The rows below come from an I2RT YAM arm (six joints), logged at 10 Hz.
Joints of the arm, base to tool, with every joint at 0 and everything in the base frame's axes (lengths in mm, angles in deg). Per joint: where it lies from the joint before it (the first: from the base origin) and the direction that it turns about. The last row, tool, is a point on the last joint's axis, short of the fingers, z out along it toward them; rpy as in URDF.
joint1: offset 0 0 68 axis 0 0 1
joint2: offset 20 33.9 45.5 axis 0 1 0
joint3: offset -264 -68.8 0 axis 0 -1 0
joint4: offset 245 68.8 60 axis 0 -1 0
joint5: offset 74 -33.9 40.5 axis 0 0 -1
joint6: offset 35.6 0 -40.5 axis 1 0 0
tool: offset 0 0 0 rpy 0 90 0
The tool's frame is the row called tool.
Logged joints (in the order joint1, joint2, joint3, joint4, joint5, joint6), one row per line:
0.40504, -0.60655, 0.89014, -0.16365, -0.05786, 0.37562
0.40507, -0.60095, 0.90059, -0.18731, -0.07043, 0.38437
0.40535, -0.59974, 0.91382, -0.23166, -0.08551, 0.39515
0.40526, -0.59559, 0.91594, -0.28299, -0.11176, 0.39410
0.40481, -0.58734, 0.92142, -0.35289, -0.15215, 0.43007
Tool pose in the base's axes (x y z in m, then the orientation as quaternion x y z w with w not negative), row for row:
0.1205, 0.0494, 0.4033, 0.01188, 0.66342, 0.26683, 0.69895
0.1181, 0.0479, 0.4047, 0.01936, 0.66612, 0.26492, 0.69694
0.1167, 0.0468, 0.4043, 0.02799, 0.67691, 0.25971, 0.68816
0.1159, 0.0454, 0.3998, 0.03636, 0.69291, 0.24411, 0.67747
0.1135, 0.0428, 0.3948, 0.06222, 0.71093, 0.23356, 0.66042
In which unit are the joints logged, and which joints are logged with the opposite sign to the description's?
The joints are logged in radians. Opposite sign: joint2, joint5.
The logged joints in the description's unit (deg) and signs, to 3 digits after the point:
23.207, 34.753, 51.001, -9.376, 3.315, 21.521
23.209, 34.432, 51.600, -10.732, 4.035, 22.023
23.225, 34.363, 52.358, -13.273, 4.899, 22.640
23.220, 34.125, 52.479, -16.214, 6.403, 22.580
23.194, 33.652, 52.793, -20.219, 8.718, 24.641

